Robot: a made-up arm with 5 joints.
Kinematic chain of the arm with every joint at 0, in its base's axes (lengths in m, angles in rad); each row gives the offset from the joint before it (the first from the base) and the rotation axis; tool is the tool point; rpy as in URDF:
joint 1: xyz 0.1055 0 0.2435 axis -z
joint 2: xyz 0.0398 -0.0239 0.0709 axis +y
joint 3: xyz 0.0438 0 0.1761 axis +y
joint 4: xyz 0.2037 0 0.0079 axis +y
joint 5: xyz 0.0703 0.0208 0 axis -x
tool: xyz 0 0 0 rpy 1.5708 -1.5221 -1.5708
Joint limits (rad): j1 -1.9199..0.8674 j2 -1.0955..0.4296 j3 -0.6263..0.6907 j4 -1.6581..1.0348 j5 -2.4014..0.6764
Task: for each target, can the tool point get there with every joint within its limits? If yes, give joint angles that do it. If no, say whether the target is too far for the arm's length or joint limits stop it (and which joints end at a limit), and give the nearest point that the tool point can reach.
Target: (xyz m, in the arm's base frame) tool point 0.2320 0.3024 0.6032
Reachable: yes | joints -1.1841 -0.0160 -0.4567 0.2978 -0.0311
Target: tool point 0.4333 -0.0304 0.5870
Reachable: yes | joints 0.0829 0.2241 -0.3866 -1.2964 -0.2526
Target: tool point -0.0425 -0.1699 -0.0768
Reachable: no: joint limits stop it (at a limit: joint 1, joint 2, joint 3) | nearest point 0.2404 -0.1639 0.2163 | short by 0.407 m
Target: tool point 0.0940 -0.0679 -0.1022
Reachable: no: joint limits stop it (at a limit: joint 1, joint 2, joint 3) | nearest point 0.2424 -0.1663 0.2145 | short by 0.363 m
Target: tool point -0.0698 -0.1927 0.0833
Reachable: no: joint limits stop it (at a limit: joint 1, joint 2, joint 3, joint 4) | nearest point 0.2390 -0.1622 0.2177 | short by 0.338 m
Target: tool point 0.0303 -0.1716 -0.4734
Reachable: no: too far | nearest point 0.2542 -0.1801 0.2077 | short by 0.717 m
